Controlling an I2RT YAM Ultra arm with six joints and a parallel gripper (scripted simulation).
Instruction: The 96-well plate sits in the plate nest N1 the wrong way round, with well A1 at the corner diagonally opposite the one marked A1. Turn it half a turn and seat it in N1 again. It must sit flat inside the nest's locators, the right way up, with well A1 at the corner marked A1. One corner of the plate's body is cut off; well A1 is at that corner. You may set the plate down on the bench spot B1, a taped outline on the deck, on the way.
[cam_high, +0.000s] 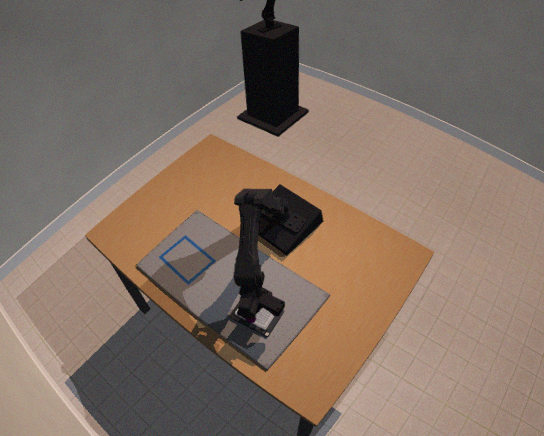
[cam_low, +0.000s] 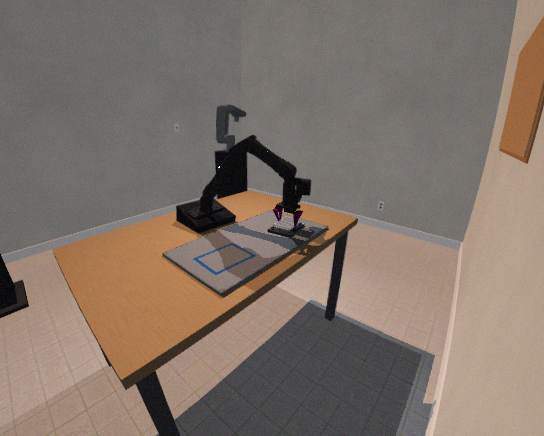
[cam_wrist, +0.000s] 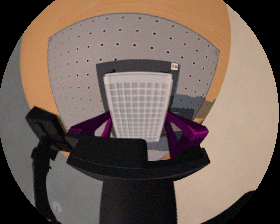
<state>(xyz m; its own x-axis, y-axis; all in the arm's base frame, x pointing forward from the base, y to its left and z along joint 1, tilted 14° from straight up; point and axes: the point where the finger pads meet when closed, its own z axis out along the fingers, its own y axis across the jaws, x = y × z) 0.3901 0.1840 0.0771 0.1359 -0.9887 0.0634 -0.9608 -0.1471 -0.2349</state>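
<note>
My gripper is now right at the white 96-well plate. Also, from my hand: white A1 label (4 cm ahead, 8 cm to the left, 2 cm below); then dark plate nest N1 (3 cm below).
</note>
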